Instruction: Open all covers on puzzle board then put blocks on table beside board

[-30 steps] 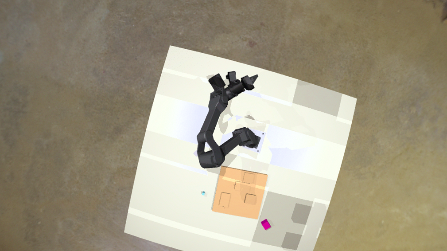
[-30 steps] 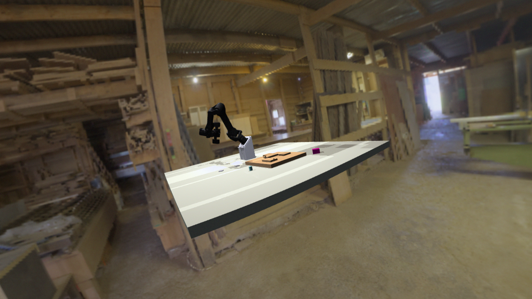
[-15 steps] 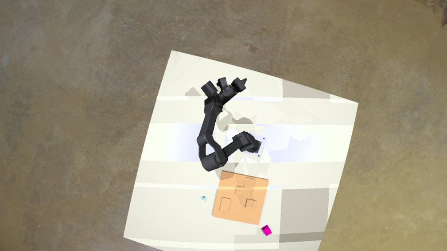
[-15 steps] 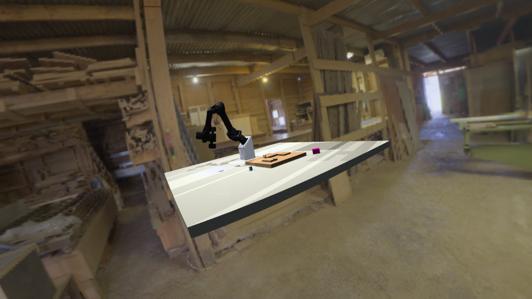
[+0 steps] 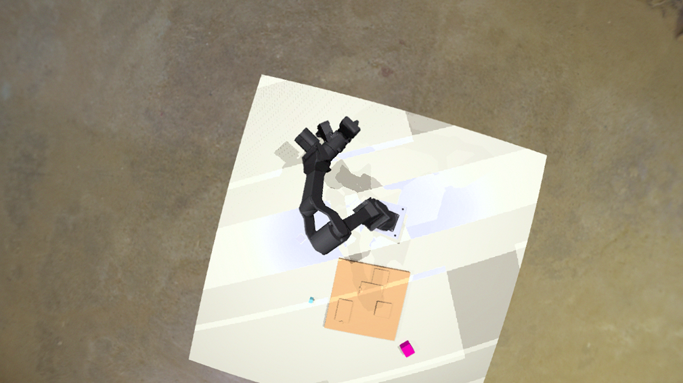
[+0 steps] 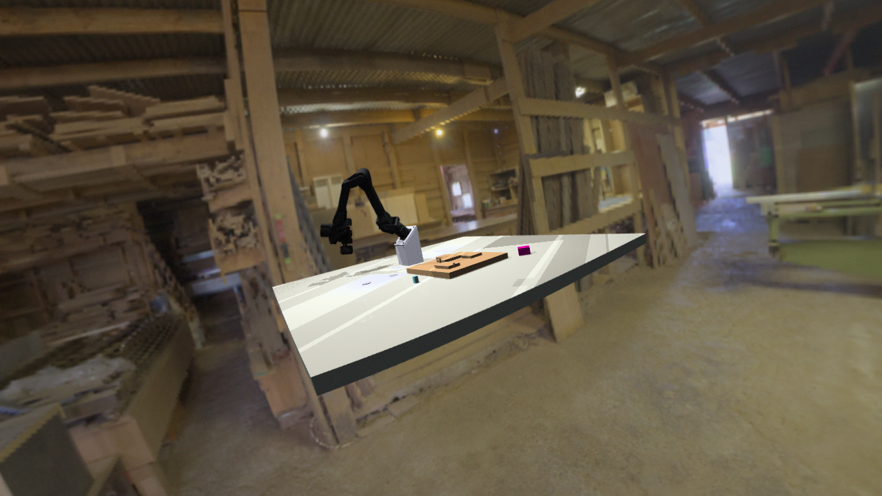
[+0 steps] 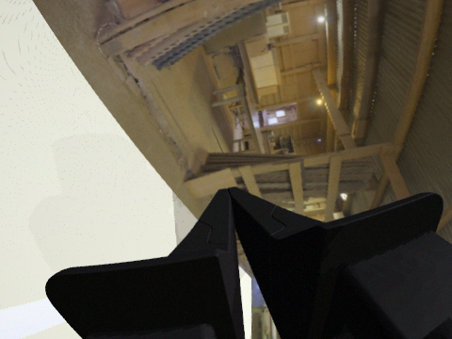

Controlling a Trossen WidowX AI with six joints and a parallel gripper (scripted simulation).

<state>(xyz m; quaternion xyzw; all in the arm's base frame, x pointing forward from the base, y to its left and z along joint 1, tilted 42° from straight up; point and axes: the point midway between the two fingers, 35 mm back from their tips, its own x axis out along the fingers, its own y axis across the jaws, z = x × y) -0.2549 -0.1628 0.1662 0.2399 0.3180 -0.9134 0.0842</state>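
Right now the tan wooden puzzle board is 61 cm ahead of my gripper tip, 27 cm to the left of it and 14 cm below it. The rest, counted from my gripper tip: teal block (71 cm ahead, 7 cm to the left, 15 cm below); then magenta block (77 cm ahead, 52 cm to the left, 15 cm below).
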